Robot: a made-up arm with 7 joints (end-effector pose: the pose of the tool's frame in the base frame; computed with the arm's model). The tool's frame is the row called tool. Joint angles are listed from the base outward.
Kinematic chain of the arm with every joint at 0, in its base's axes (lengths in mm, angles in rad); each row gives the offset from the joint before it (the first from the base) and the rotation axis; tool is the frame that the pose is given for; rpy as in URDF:
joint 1: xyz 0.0 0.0 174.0 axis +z
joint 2: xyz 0.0 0.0 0.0 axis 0 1 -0.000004
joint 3: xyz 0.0 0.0 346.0 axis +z
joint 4: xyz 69.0 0.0 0.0 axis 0 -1 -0.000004
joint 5: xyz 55.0 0.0 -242.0 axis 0 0.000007 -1
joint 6: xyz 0.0 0.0 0.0 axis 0 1 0.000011
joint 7: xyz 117.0 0.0 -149.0 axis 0 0.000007 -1
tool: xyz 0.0 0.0 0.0 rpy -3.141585 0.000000 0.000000
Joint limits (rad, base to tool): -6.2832..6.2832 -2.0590..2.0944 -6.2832..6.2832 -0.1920..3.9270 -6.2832..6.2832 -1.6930..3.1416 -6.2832..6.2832
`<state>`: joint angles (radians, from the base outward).
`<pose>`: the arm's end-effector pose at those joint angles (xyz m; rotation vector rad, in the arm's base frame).
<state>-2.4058 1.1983 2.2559 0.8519 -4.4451 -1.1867 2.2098</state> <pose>0.0307 -0.3478 0.2572 2.0912 1.2467 0.4271</pose>
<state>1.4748 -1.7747 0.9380 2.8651 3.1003 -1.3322 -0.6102</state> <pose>-0.2245 -0.4705 0.2153 -0.3178 -0.8685 0.6851</pose>
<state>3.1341 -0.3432 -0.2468 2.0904 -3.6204 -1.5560 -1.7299</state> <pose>-0.0680 0.1212 0.5605 -1.8182 -1.2929 0.1823</pose>
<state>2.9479 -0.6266 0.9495 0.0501 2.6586 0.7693 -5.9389</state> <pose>-0.1421 -0.1124 0.1602 2.1278 1.4311 -1.4801</pose>
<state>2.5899 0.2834 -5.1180 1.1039 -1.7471 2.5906 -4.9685</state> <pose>-0.3904 0.0351 0.4297 -0.7717 -1.2555 -2.1023</pose>
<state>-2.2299 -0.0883 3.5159 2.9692 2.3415 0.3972 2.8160</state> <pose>0.1101 0.1602 0.9276 0.3571 -0.0981 -2.9250</pose>
